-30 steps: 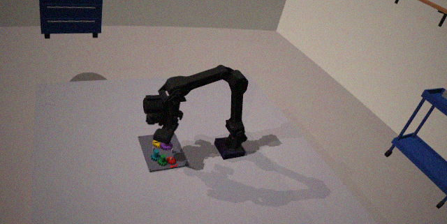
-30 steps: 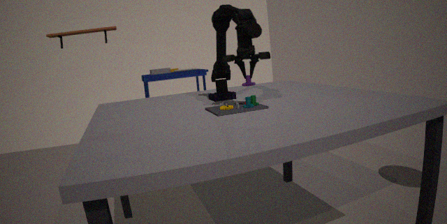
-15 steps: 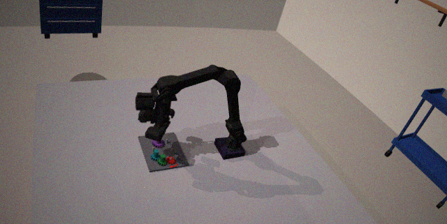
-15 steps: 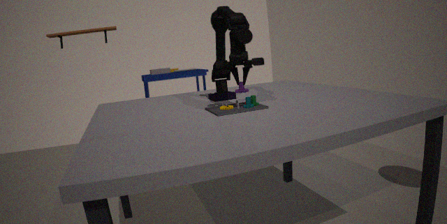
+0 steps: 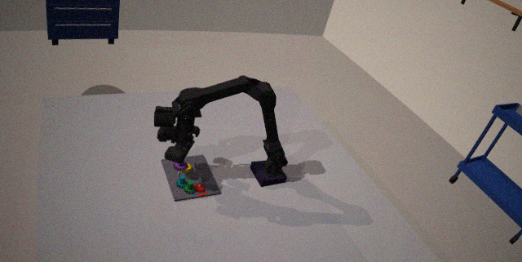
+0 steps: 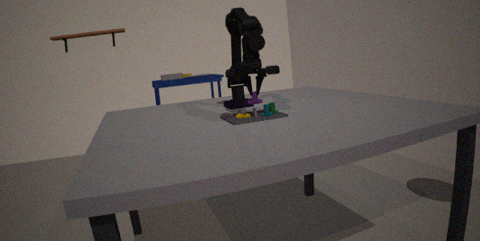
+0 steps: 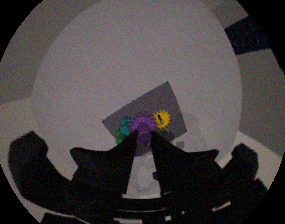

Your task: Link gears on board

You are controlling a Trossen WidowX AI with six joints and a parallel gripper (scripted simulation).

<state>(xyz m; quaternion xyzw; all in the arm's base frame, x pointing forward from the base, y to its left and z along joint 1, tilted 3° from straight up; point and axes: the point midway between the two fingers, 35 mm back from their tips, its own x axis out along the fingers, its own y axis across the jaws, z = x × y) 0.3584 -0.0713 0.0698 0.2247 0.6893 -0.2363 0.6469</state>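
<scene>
Right now the purple gear is 1 cm below my gripper tip. The rest, counted from my gripper tip: yellow gear 3 cm behind, 4 cm to the right, 7 cm below; then teal gear 4 cm to the left, 6 cm below; then green gear 2 cm behind, 7 cm to the left, 6 cm below.
</scene>
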